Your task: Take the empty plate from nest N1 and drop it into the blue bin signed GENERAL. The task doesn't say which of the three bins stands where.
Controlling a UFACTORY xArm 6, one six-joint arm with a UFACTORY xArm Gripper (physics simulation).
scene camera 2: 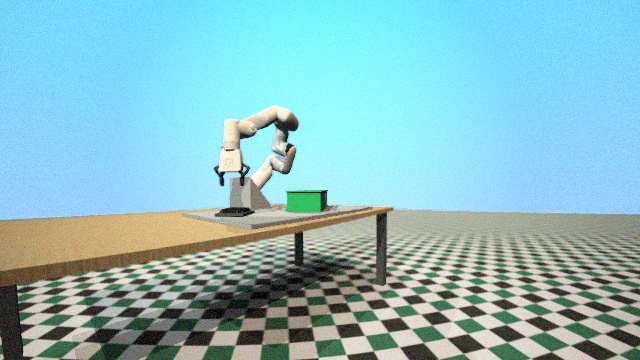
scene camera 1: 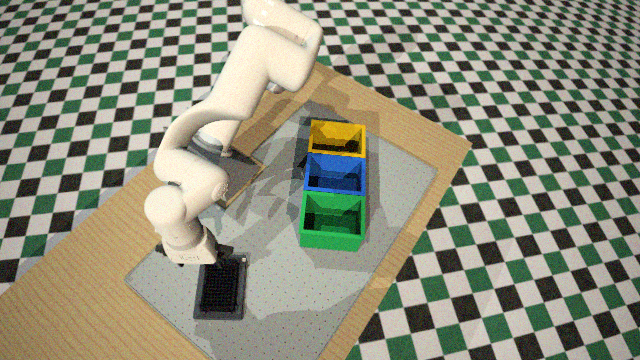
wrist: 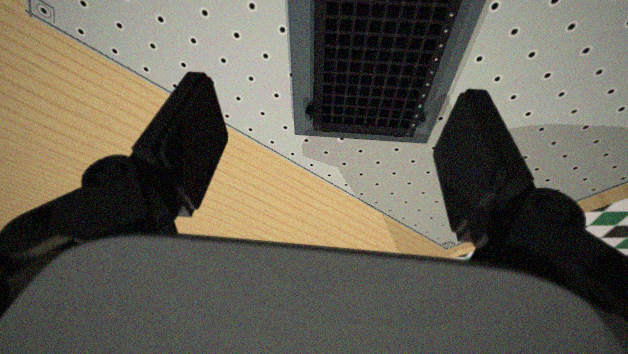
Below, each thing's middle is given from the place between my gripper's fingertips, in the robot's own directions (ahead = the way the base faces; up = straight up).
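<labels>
The black plate (scene camera 1: 219, 291) is 40 mm ahead of my hand, and it's 100 mm below it as well.
</labels>
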